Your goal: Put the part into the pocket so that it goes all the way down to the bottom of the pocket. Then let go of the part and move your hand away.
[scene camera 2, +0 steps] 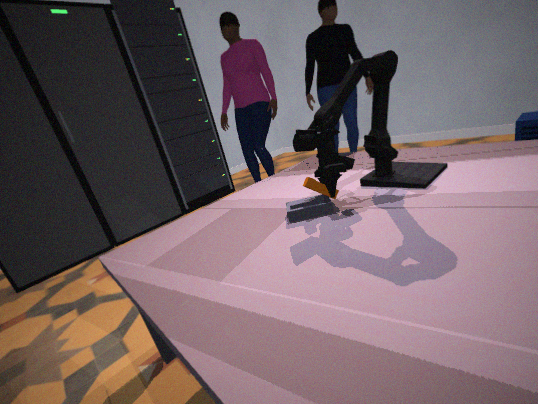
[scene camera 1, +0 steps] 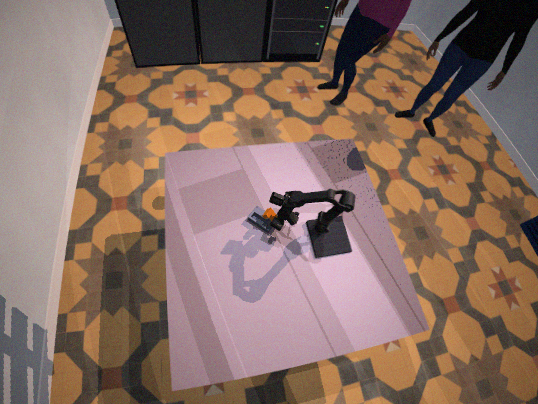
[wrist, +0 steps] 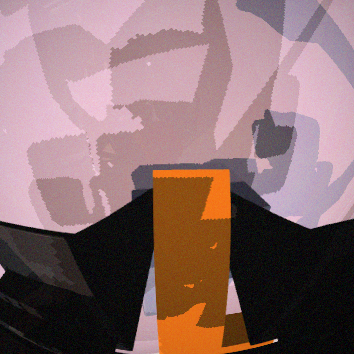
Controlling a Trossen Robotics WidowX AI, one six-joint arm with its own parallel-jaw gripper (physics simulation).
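Seen in the pictures: gripper, fingertip midpoint: (scene camera 2: pixel 331 197) (wrist: pixel 186 195); arm's base, origin of the base link: (scene camera 2: pixel 383 173) (scene camera 1: pixel 320 228).
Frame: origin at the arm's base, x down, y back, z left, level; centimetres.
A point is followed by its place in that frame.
An orange part (scene camera 1: pixel 270 213) @(x -8.2, y -26.1, z -14.1 cm) (scene camera 2: pixel 316 186) @(x -5.4, y -26.0, z -13.3 cm) (wrist: pixel 190 250) @(x -3.8, y -22.4, z -10.9 cm) is a bar held between the fingers of my gripper (scene camera 1: pixel 277 224) @(x -0.4, y -23.2, z -10.3 cm) (scene camera 2: pixel 332 193) @(x -0.4, y -23.2, z -10.3 cm) (wrist: pixel 186 195) @(x -0.4, y -23.2, z -10.3 cm). In scene view 2 the part is tilted, its far-left end higher than the end at the fingertips. The dark grey-blue block (scene camera 1: pixel 260 228) @(x 0.8, y -31.9, z -11.6 cm) (scene camera 2: pixel 305 215) @(x 1.2, y -33.8, z -14.7 cm) (wrist: pixel 143 174) with the long pocket lies on the table under and beside the part. The raised end of the part is above the block, outside the pocket. The gripper is shut on the part. Whether the part's lower end touches the block cannot be told.
The arm's black base plate (scene camera 1: pixel 330 242) @(x 0.6, y 1.7, z 9.5 cm) (scene camera 2: pixel 405 175) @(x 0.5, y -1.7, z 7.5 cm) stands on the pink table (scene camera 1: pixel 200 310) @(x 2.4, y -74.2, z 19.2 cm) (scene camera 2: pixel 350 340) @(x 2.4, y -71.2, z 12.8 cm), right of the block. Arm shadows fall across the table near the block. Two people (scene camera 1: pixel 367 30) (scene camera 2: pixel 250 75) (scene camera 1: pixel 465 45) (scene camera 2: pixel 332 60) stand beyond the table, near dark cabinets (scene camera 1: pixel 165 30) (scene camera 2: pixel 60 125).
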